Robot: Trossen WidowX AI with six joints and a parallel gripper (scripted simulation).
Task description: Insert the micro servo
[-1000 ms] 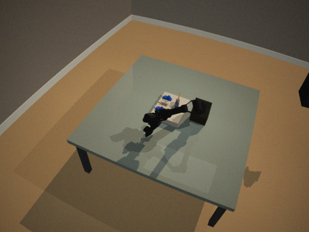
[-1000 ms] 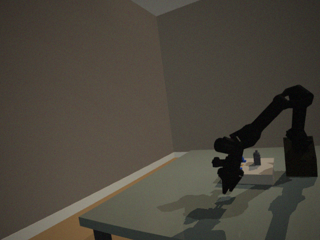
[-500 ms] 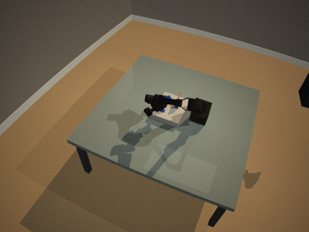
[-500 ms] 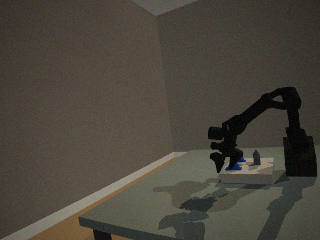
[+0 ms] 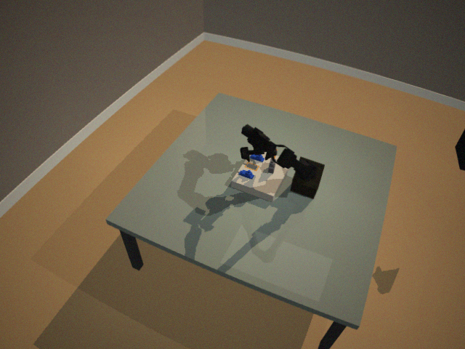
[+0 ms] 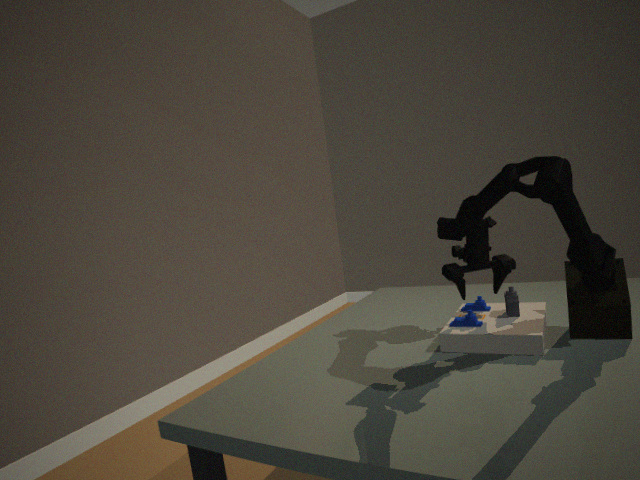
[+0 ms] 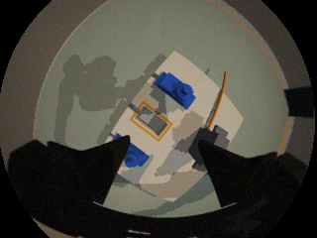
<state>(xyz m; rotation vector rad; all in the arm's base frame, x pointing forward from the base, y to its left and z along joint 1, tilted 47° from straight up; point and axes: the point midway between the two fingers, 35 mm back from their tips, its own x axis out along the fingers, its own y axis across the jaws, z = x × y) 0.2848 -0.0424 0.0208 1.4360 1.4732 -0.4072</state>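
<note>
My gripper tip is now 8 cm past the white deck, 8 cm above it and 1 cm to the right of it.
</note>
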